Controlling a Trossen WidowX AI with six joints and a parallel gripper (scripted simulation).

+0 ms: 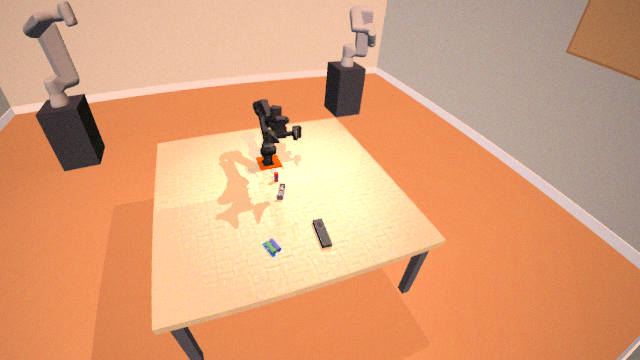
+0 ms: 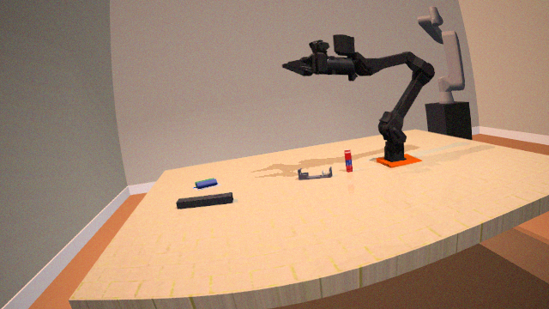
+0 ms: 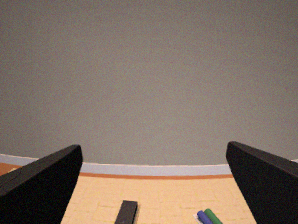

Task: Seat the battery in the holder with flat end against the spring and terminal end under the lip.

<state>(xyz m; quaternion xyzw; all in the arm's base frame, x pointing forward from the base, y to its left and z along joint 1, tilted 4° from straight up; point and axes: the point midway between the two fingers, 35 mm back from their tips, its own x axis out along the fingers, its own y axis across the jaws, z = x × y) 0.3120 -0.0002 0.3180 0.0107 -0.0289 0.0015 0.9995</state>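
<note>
My gripper tip is 31 cm above the blue battery, 16 cm past it and 2 cm to the left of it. Also, from my gripper tip: black remote: 33 cm below, 29 cm ahead, 6 cm to the left.
</note>
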